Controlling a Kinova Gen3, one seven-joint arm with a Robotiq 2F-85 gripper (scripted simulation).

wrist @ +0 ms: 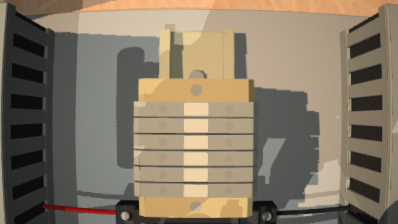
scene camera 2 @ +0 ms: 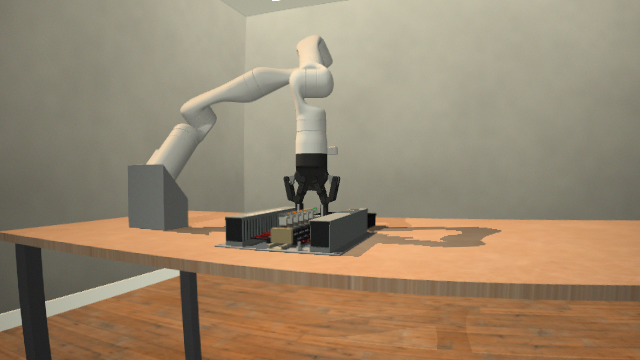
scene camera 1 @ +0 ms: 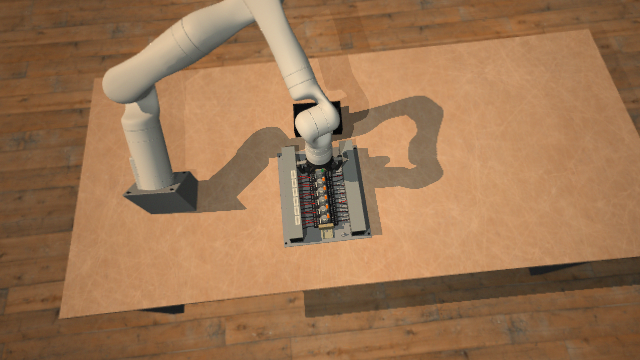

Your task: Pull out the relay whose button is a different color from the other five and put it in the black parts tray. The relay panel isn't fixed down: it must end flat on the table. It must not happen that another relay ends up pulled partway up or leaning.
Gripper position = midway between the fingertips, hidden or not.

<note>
In view: my gripper (scene camera 2: 311,219) and a relay panel (scene camera 1: 292,197).
The relay panel is seen too in the wrist view (wrist: 317,121) and in scene camera 2 (scene camera 2: 334,234).
</note>
